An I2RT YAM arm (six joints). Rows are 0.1 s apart.
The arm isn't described. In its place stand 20 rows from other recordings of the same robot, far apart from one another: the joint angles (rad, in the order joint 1, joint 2, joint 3, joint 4, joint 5, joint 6), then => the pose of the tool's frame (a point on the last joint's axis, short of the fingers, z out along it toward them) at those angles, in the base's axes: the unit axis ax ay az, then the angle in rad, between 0 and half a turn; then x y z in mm.
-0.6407, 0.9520, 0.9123, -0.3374, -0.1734, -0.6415 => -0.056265, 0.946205, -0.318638, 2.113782, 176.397, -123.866, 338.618
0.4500, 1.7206, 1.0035, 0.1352, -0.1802, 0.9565 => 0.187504, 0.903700, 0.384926, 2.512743, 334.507, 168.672, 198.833
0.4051, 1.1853, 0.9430, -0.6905, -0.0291, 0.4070 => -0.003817, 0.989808, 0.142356, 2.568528, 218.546, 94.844, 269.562
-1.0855, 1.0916, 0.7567, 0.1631, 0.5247, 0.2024 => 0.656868, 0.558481, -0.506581, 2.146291, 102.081, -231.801, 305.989
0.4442, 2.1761, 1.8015, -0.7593, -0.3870, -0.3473 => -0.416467, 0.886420, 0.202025, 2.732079, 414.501, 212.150, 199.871
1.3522, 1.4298, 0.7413, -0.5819, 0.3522, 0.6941 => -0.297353, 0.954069, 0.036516, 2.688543, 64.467, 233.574, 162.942
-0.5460, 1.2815, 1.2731, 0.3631, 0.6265, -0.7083 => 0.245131, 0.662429, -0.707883, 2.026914, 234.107, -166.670, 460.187
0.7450, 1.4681, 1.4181, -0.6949, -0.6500, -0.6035 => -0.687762, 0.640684, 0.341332, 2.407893, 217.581, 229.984, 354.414
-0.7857, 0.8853, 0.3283, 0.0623, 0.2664, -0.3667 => 0.261491, 0.878532, -0.399754, 2.396953, 126.205, -139.539, 187.841
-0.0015, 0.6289, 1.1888, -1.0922, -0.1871, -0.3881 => -0.244333, 0.969514, -0.018559, 2.093443, 76.143, 6.508, 394.451
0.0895, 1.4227, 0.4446, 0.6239, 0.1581, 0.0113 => 0.015992, 0.998907, -0.043922, 1.923152, 269.468, 18.555, 167.056
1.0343, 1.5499, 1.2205, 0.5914, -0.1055, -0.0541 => -0.480422, 0.683129, 0.550027, 1.635299, 186.604, 321.125, 383.303
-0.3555, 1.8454, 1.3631, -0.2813, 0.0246, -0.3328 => 0.016405, 0.987965, -0.153807, 2.392486, 389.338, -145.485, 231.347
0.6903, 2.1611, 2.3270, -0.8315, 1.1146, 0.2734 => 0.081777, 0.950876, -0.298574, 1.978543, 382.139, 274.138, 377.078
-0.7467, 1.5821, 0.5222, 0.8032, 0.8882, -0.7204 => 0.276411, 0.723553, -0.632509, 2.775718, 192.914, -216.169, 168.618
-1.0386, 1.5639, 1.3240, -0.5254, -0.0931, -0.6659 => 0.159180, 0.947151, -0.278508, 2.553218, 180.121, -299.352, 301.745
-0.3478, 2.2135, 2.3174, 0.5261, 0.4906, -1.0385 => 0.068233, 0.605828, -0.792664, 1.867478, 465.147, -186.474, 472.009
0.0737, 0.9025, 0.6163, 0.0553, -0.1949, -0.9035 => -0.522617, 0.822783, -0.223380, 1.863803, 213.329, 22.665, 284.175
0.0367, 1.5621, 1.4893, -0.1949, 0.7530, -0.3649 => 0.082456, 0.893224, -0.441987, 2.074460, 363.481, -11.015, 393.067
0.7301, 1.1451, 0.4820, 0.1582, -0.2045, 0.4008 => -0.207102, 0.904440, 0.372957, 2.362765, 171.224, 162.966, 197.756
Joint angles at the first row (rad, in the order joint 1, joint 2, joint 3, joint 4, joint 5, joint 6):
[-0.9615 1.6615 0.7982 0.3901 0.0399 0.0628]
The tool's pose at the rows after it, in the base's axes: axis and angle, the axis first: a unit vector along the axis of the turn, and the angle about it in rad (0 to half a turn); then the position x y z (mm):
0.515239, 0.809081, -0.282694, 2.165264, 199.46, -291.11, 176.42
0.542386, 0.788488, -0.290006, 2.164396, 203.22, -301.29, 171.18
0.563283, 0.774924, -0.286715, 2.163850, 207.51, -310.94, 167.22
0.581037, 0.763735, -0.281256, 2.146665, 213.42, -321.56, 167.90
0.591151, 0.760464, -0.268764, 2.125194, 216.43, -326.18, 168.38
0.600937, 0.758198, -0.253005, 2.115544, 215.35, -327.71, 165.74
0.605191, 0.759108, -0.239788, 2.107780, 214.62, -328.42, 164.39
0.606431, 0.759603, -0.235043, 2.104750, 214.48, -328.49, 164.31
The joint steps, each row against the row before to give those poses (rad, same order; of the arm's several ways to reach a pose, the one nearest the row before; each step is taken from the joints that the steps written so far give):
[0.0000 0.0328 0.0130 0.0408 0.0454 0.0564]
[-0.0038 0.0511 0.0317 0.0255 0.0381 0.0427]
[-0.0038 0.0451 0.0385 0.0027 0.0153 0.0389]
[-0.0027 0.0389 0.0500 -0.0019 0.0030 0.0382]
[-0.0019 0.0171 0.0217 0.0034 -0.0175 0.0294]
[-0.0065 0.0080 0.0000 0.0038 -0.0225 0.0270]
[-0.0046 0.0035 -0.0004 0.0008 -0.0226 0.0157]
[-0.0011 0.0000 0.0001 -0.0008 -0.0079 0.0053]

